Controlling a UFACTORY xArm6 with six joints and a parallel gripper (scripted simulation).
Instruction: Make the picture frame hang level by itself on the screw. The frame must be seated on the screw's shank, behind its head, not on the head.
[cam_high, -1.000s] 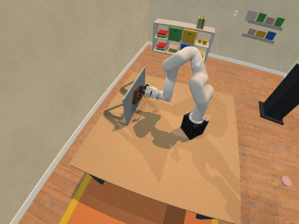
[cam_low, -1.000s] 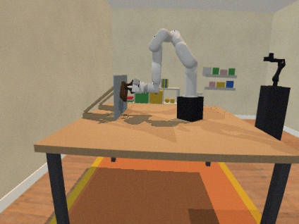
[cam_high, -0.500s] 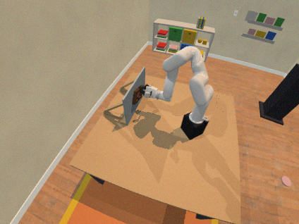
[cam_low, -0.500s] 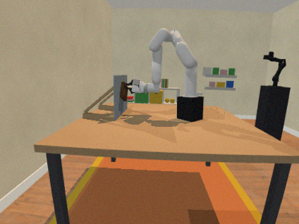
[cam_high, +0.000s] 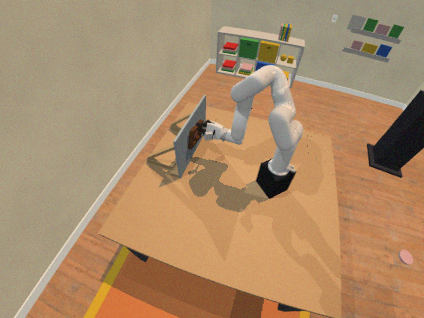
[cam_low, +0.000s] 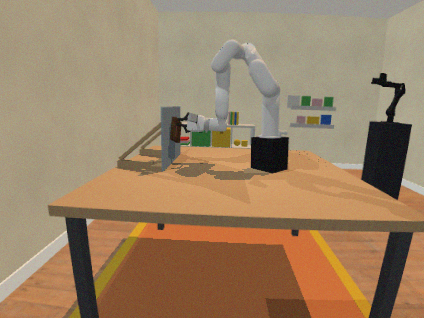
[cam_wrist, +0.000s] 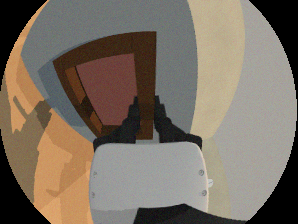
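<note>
Now: the brown picture frame 50 mm below my hand, 20 mm to the left of it and 20 mm ahead of it. From my hand the other things lie so: grey panel 70 mm below, 40 mm ahead, 20 mm to the left.
</note>
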